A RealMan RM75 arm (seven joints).
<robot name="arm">
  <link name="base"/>
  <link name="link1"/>
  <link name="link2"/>
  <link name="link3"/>
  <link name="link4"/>
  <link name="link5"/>
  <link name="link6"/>
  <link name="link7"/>
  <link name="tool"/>
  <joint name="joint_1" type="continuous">
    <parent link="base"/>
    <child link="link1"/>
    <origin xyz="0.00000 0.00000 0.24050" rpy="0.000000 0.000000 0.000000"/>
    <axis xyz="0 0 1"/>
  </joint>
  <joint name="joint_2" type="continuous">
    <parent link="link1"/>
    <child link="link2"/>
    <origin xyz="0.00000 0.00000 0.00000" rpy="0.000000 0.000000 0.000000"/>
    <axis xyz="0 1 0"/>
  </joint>
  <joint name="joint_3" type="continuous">
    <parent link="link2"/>
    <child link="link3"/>
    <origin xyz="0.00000 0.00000 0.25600" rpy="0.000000 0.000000 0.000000"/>
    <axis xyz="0 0 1"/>
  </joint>
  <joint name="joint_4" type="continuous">
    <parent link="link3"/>
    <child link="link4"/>
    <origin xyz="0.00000 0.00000 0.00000" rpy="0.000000 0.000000 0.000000"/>
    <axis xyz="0 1 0"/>
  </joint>
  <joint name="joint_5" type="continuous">
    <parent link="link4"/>
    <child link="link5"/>
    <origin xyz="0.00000 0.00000 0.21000" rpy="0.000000 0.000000 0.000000"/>
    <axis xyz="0 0 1"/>
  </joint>
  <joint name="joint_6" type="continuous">
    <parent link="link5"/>
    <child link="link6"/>
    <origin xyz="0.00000 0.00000 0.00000" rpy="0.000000 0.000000 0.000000"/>
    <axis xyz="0 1 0"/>
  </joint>
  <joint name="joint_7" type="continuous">
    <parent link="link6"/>
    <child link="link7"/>
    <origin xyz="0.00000 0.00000 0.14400" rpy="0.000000 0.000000 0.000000"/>
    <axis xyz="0 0 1"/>
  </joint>
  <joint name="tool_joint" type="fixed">
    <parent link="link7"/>
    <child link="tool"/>
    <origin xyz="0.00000 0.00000 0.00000" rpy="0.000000 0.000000 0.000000"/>
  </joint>
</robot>
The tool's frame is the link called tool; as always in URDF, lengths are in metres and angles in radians. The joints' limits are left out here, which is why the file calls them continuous.
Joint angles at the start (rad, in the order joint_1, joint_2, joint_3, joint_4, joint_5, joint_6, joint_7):
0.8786 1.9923 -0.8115 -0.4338 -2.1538 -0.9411 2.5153
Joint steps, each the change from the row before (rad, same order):
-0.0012 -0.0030 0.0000 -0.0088 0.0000 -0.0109 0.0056
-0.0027 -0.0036 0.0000 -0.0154 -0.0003 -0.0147 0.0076
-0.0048 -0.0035 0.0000 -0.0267 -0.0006 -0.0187 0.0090
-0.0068 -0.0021 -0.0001 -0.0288 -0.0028 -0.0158 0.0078
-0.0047 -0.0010 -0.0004 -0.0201 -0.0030 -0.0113 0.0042
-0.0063 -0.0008 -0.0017 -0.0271 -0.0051 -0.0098 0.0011
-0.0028 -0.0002 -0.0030 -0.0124 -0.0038 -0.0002 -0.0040
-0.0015 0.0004 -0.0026 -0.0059 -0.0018 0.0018 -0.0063
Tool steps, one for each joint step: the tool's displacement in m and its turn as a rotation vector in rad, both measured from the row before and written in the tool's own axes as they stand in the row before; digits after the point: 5 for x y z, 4 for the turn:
-0.00193 0.00076 -0.00191 -0.0044 0.0005 -0.0004
-0.00300 0.00107 -0.00294 -0.0056 -0.0013 -0.0021
-0.00475 0.00186 -0.00431 -0.0072 -0.0056 -0.0070
-0.00430 0.00115 -0.00438 -0.0037 -0.0070 -0.0090
-0.00264 0.00085 -0.00290 -0.0020 -0.0035 -0.0083
-0.00373 0.00080 -0.00369 0.0012 -0.0075 -0.0170
-0.00184 0.00004 -0.00146 0.0044 -0.0046 -0.0146
-0.00075 -0.00004 -0.00047 0.0032 -0.0026 -0.0118

